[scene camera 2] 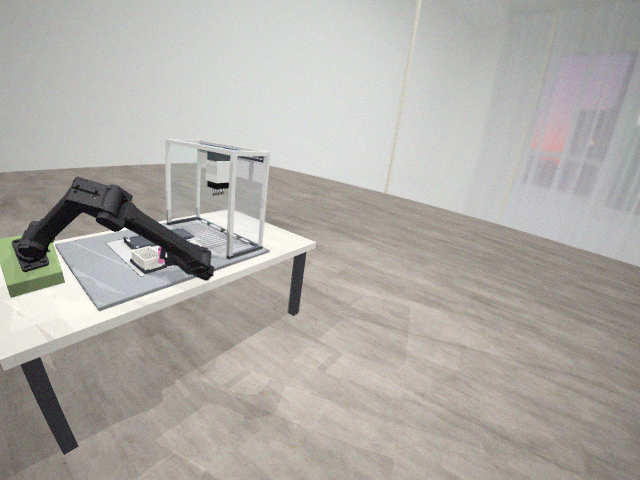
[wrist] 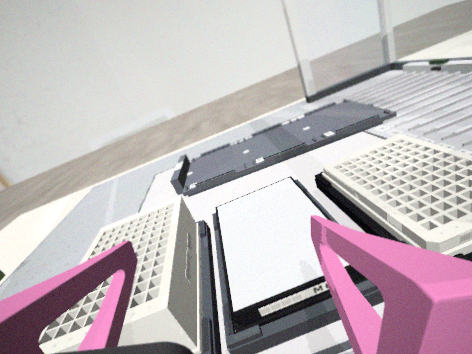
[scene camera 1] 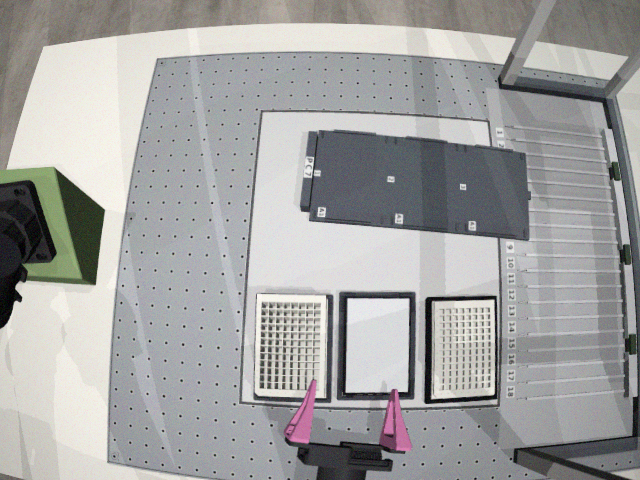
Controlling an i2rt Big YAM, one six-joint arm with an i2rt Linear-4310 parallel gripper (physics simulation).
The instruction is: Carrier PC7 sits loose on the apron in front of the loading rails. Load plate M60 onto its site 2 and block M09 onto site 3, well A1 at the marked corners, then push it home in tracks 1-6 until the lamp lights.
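Where they show: gripper, between the fingertips: [wrist: 221, 238] [scene camera 1: 355, 384]; arm's base, origin of its link: [scene camera 2: 30, 253] [scene camera 1: 22, 221].
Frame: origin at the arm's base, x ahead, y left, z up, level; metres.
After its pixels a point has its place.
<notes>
Carrier PC7 [scene camera 1: 423, 170] @[x 0.556, y 0.080, z -0.091 m] [scene camera 2: 138, 241] @[x 0.448, y 0.081, z -0.091 m] [wrist: 272, 142] @[x 0.552, y 0.058, z -0.091 m] lies askew on the apron [scene camera 1: 361, 268] @[x 0.463, y -0.053, z -0.102 m], its right end over the rails' front edge; sites 1, 2, 3 are bare. A tall cream grid block [scene camera 1: 292, 343] @[x 0.375, y -0.151, z -0.070 m] [scene camera 2: 145, 259] @[x 0.341, y -0.201, z -0.050 m] [wrist: 182, 285] @[x 0.413, y -0.194, z -0.063 m] stands in the left nest. A flat white-topped plate [scene camera 1: 377, 335] @[x 0.479, y -0.144, z -0.076 m] [wrist: 265, 240] @[x 0.472, y -0.171, z -0.076 m] sits in the middle nest; its label starts with M, the rest hidden by a finger. A low cream grid plate [scene camera 1: 463, 346] @[x 0.591, y -0.165, z -0.080 m] [wrist: 400, 180] @[x 0.582, y -0.170, z -0.077 m] sits in the right nest. Which is M60 or M09 I cannot tell. My gripper [scene camera 1: 354, 385] @[x 0.449, y -0.205, z -0.034 m] [wrist: 221, 238] @[x 0.449, y -0.205, z -0.034 m] is open and empty at the middle nest's front, fingers either side.
Loading rails [scene camera 1: 571, 285] @[x 0.769, y -0.093, z -0.098 m] with numbered tracks lie right of the apron, with green blocks [scene camera 1: 615, 170] @[x 0.876, y 0.080, z -0.080 m] on their rear bar. A framed enclosure [scene camera 2: 232, 206] @[x 0.675, y -0.336, z 0.146 m] with a pipetting head [scene camera 2: 217, 173] @[x 0.786, y -0.096, z 0.242 m] stands over them. The arm's green base [scene camera 1: 77, 232] @[x 0.078, y -0.009, z -0.035 m] [scene camera 2: 36, 281] @[x -0.012, y -0.064, z -0.080 m] is at the left.
</notes>
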